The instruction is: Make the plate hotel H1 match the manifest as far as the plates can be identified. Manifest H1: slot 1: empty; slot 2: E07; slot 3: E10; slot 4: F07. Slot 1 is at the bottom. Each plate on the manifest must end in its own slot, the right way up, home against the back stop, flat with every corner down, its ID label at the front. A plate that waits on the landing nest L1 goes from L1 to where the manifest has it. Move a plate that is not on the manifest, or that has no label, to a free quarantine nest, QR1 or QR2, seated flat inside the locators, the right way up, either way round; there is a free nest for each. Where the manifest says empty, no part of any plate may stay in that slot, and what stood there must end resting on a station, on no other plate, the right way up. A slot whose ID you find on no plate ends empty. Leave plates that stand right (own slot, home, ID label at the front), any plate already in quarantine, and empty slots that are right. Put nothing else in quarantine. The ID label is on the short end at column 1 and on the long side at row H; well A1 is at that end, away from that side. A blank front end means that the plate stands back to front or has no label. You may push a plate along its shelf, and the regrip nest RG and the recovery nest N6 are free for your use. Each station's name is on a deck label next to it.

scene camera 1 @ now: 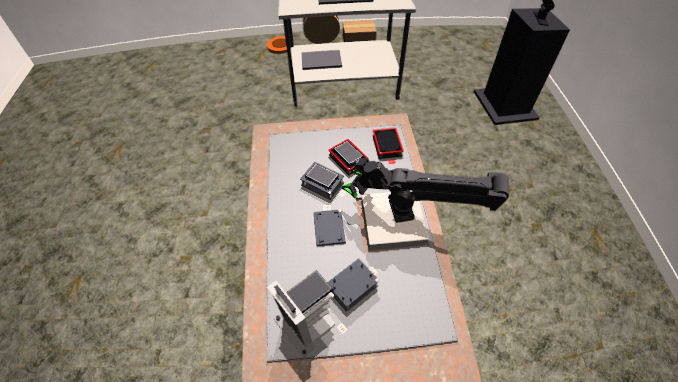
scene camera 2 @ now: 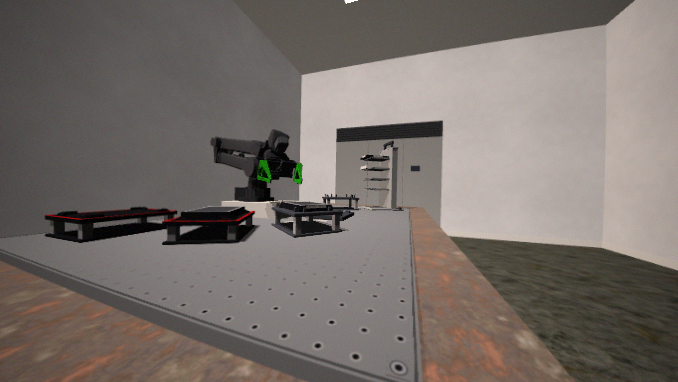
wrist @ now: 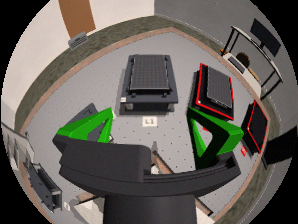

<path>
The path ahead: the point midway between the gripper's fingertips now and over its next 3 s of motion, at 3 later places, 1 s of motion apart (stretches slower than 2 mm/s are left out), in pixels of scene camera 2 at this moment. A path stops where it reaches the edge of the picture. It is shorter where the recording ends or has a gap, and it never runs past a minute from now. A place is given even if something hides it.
My gripper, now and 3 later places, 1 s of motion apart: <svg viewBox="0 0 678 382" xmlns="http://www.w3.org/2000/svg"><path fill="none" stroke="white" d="M286 181L287 170L288 148L296 139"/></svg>
</path>
